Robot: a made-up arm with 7 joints.
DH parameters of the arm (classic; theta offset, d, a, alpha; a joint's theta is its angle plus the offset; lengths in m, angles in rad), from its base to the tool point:
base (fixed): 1.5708 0.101 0 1.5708
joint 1: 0 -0.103 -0.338 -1.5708
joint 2: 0 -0.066 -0.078 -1.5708
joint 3: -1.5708 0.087 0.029 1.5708
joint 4: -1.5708 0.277 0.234 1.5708
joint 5: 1.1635 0 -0.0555 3.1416
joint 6: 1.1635 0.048 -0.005 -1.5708
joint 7: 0 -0.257 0.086 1.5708
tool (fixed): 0 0.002 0 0
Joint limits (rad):
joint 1: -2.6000..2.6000
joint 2: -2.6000..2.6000
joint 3: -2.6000..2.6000
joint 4: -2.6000..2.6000
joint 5: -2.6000..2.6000
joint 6: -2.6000..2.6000
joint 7: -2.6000..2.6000
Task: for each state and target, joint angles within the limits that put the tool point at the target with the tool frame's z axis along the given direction. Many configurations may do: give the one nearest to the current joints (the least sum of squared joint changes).
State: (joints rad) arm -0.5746 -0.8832 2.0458 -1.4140 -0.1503 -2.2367 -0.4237
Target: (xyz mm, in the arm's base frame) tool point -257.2 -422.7 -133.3 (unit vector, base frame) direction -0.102 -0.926 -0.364
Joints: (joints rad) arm 0.3186 -0.8773 1.5959 -1.6518 0.4294 -2.6000 -0.7167
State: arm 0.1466 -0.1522 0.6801 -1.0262 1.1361 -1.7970 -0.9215
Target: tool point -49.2 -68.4 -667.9 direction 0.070 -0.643 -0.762
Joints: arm 1.0535 -0.7916 0.2179 -0.9160 1.6409 -2.5035 -0.9063
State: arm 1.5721 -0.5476 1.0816 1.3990 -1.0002 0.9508 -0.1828
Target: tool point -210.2 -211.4 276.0 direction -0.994 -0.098 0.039
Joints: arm 1.2380 -0.1443 1.6825 1.6174 -0.2755 0.4384 -0.1368
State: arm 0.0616 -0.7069 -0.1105 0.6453 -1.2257 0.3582 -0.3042
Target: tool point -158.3 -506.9 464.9 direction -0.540 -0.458 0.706
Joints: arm -0.0234 -0.4689 0.0518 0.9722 -1.4207 0.6617 -0.9365
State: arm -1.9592 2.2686 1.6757 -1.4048 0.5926 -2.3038 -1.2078
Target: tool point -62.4 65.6 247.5 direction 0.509 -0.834 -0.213
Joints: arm -2.5123 2.6000 1.6442 -1.4254 0.5839 -2.1547 -1.7287
